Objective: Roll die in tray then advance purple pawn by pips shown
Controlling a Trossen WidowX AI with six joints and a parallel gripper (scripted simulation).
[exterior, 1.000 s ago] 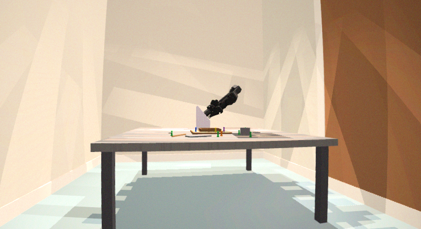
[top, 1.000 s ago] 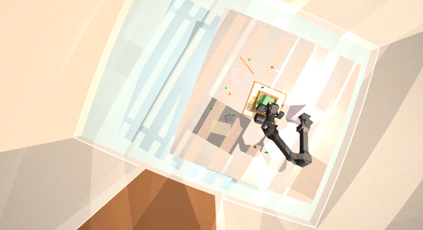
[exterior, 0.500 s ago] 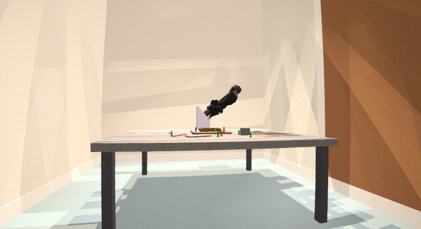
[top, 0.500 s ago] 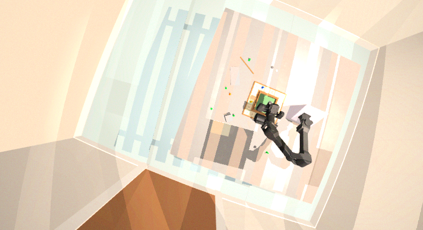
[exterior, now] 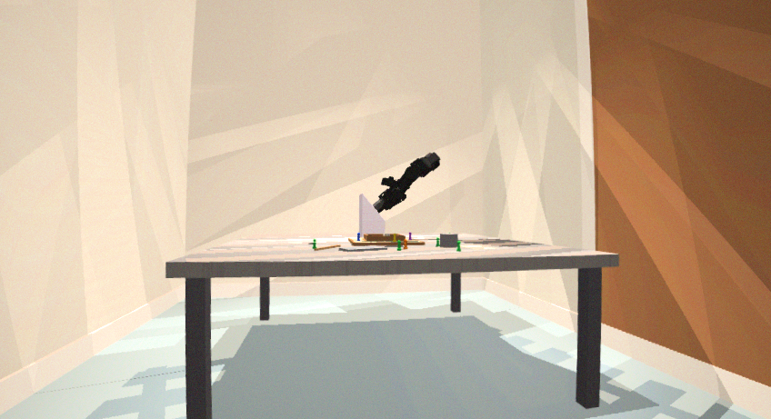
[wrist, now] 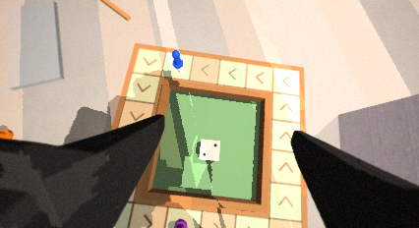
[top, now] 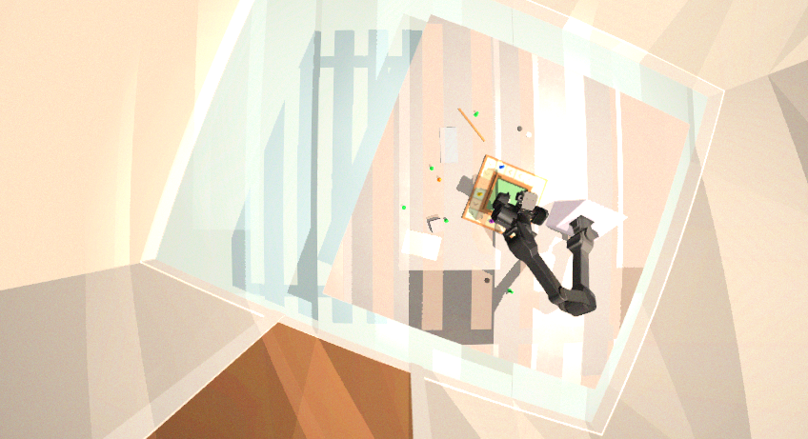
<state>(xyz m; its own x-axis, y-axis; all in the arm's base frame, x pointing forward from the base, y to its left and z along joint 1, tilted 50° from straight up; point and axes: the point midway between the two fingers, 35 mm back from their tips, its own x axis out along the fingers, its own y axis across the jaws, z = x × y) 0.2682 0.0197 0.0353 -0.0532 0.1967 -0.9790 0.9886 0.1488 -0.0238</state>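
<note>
Right now the purple pawn is 120 mm below my gripper tip, 110 mm to the left of it and 20 mm ahead of it. The rest, counted from my gripper tip: green tray 140 mm below; white die 120 mm below, 10 mm to the left; yellow pawn 120 mm below, 110 mm ahead, 40 mm to the left.
</note>
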